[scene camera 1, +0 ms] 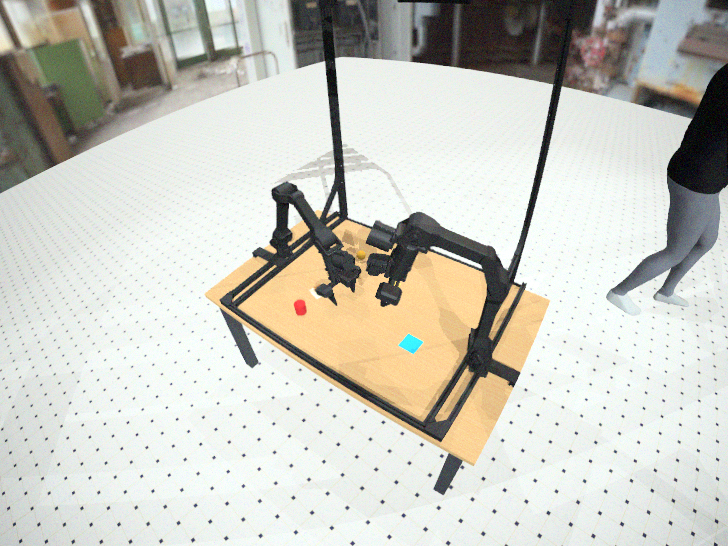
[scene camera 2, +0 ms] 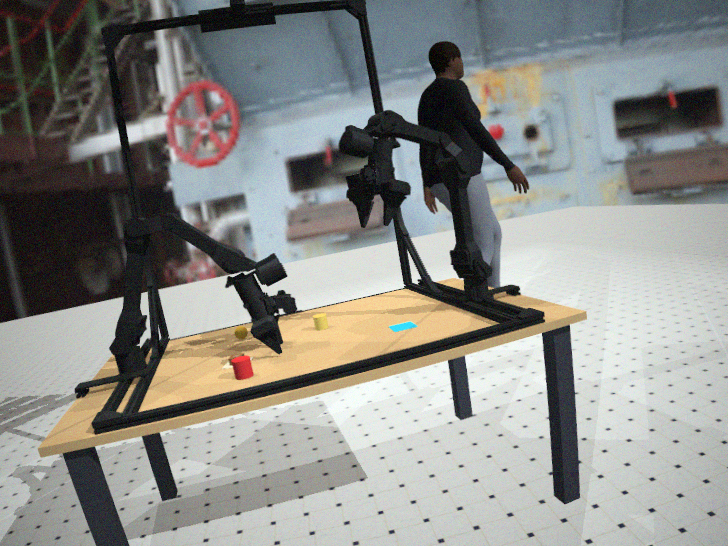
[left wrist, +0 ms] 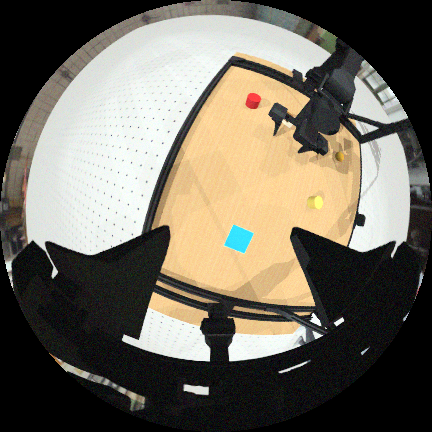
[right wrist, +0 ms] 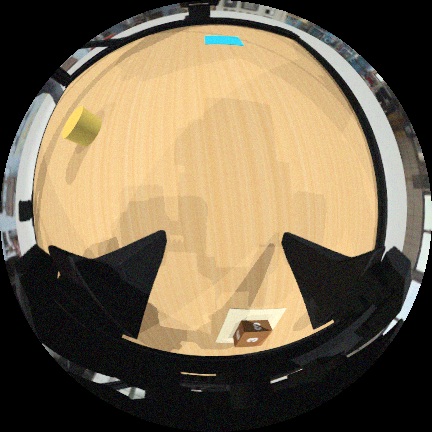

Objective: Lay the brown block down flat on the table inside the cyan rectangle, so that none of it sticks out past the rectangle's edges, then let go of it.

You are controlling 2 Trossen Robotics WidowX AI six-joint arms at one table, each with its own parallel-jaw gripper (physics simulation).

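Frame: origin at the left arm's base, x ahead, y left, z up, level; millimetres.
Seen in the pictures: left gripper, fingertip midpoint: point(scene camera 2: 374, 226) point(left wrist: 233, 232); right gripper, fingertip midpoint: point(scene camera 1: 345, 298) point(scene camera 2: 281, 348) point(left wrist: 285, 143) point(right wrist: 226, 237); left arm's base at its link origin: point(scene camera 1: 478, 365) point(scene camera 2: 477, 298) point(left wrist: 217, 309); right arm's base at its link origin: point(scene camera 1: 283, 254) point(scene camera 2: 132, 371) point(left wrist: 306, 87) point(right wrist: 214, 388).
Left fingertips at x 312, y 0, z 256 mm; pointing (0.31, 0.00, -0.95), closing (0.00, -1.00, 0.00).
Pixels of each thing's top centre, then the offset from my left fingertips to it. "*": a spot on its surface instead.
- brown block at its top centre: point(right wrist: 253, 339) 326 mm ahead, 218 mm right, 256 mm down
- pale square at a spot on its surface: point(right wrist: 226, 327) point(left wrist: 291, 122) * 308 mm ahead, 239 mm right, 274 mm down
- cyan rectangle at a spot on its surface: point(right wrist: 222, 40) point(scene camera 2: 398, 327) point(left wrist: 240, 235) point(scene camera 1: 408, 341) * 64 mm back, 58 mm right, 274 mm down
- red cylinder at its top centre: point(scene camera 2: 240, 359) point(left wrist: 254, 96) point(scene camera 1: 299, 303) 355 mm ahead, 98 mm right, 233 mm down
- yellow cylinder at its top centre: point(right wrist: 71, 121) point(scene camera 2: 319, 315) point(left wrist: 318, 202) 36 mm ahead, 288 mm right, 236 mm down
- orange ball at its top centre: point(scene camera 2: 239, 326) point(scene camera 1: 360, 251) point(left wrist: 342, 155) 222 mm ahead, 448 mm right, 236 mm down
The brown block point(right wrist: 252, 334), with white marks on its faces, sits on a pale square point(right wrist: 226, 327) point(left wrist: 287, 123) low in the right wrist view. It is mostly hidden in the other views. The cyan rectangle point(scene camera 1: 411, 343) point(scene camera 2: 402, 326) point(left wrist: 239, 239) point(right wrist: 222, 40) lies bare on the table. My right gripper point(scene camera 1: 344, 295) point(scene camera 2: 276, 346) point(left wrist: 285, 143) point(right wrist: 226, 237) is open and empty, low above the table near the pale square; the block is not between its fingertips. My left gripper point(scene camera 2: 375, 225) point(left wrist: 233, 232) is open and empty, high above the table.
A red cylinder point(scene camera 1: 300, 307) point(scene camera 2: 242, 367) point(left wrist: 253, 101) stands near the pale square. A yellow cylinder point(scene camera 2: 319, 321) point(left wrist: 315, 202) point(right wrist: 82, 126) and an orange ball point(scene camera 1: 361, 255) point(scene camera 2: 240, 332) point(left wrist: 340, 156) are also on the table. Black rails run along the table's edges.
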